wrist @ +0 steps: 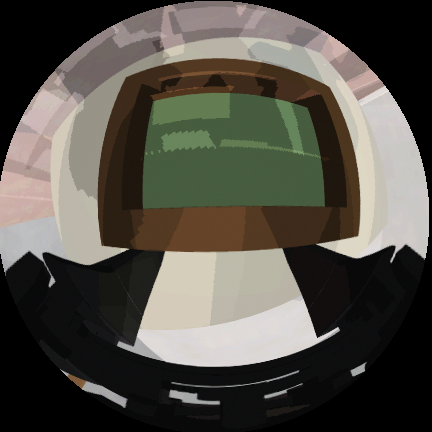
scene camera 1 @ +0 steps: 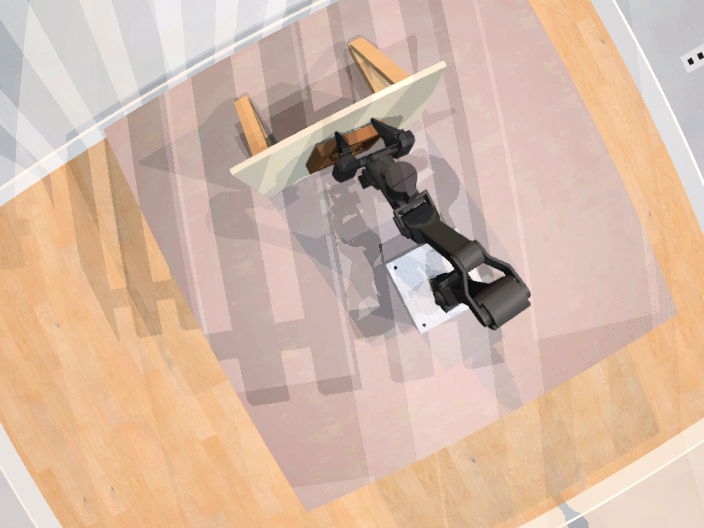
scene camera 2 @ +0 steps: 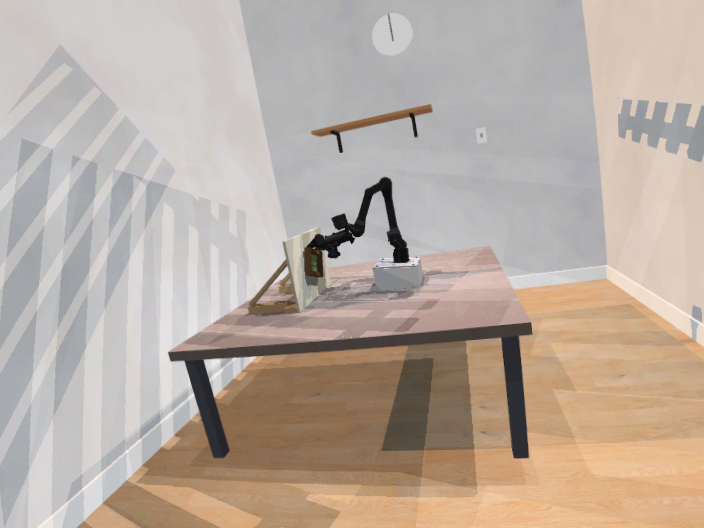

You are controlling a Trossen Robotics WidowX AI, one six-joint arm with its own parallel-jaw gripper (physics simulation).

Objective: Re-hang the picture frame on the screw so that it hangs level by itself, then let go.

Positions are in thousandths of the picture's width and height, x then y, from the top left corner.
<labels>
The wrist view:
gripper: 522, 559
cream board: 177, 337, touched by the gripper
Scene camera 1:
gripper: 502, 238
brown picture frame: 461, 295, touched by the gripper
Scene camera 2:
cream board: 434, 546
</labels>
